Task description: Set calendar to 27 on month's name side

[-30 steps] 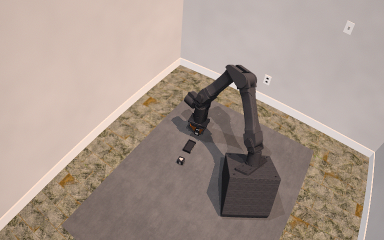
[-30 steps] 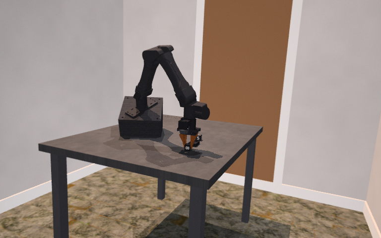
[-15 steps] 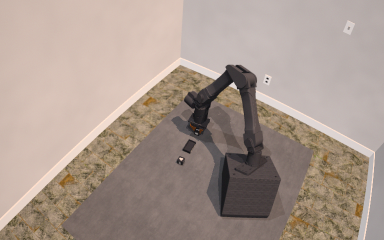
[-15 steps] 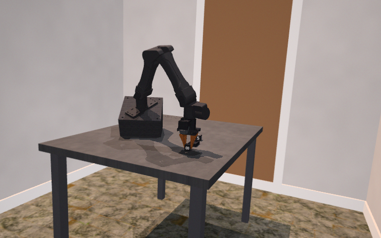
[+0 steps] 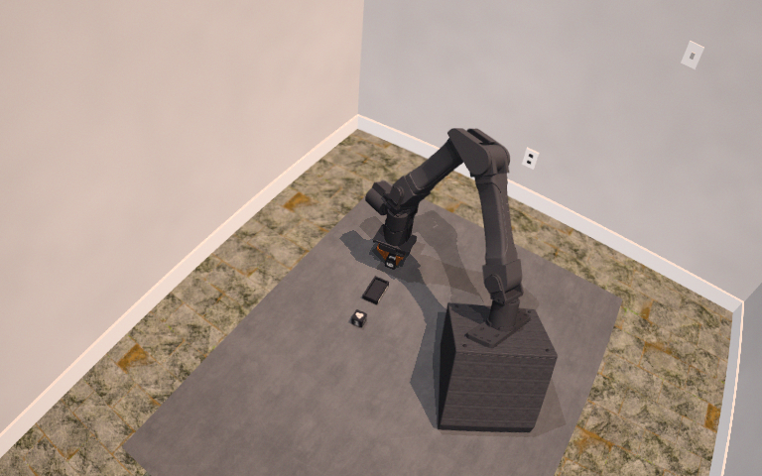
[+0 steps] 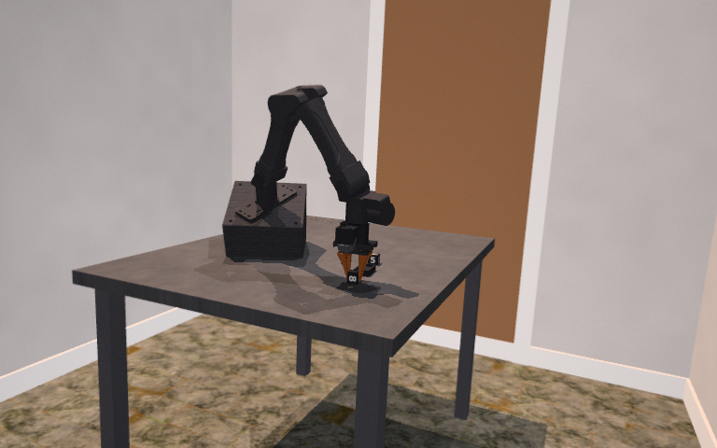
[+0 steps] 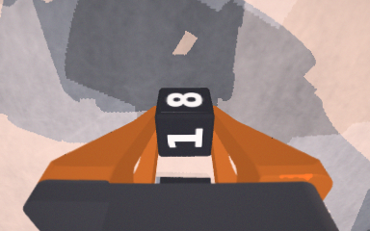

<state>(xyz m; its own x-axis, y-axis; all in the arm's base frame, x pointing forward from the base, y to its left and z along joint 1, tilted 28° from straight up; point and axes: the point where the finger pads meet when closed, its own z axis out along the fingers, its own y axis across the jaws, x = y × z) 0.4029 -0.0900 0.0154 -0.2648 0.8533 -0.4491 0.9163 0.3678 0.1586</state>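
My hand is right at the black digit cube. The rest, counted from my hand: black tray 100 mm to the left, 30 mm behind, 10 mm below; then black cube 210 mm to the left, 60 mm behind.
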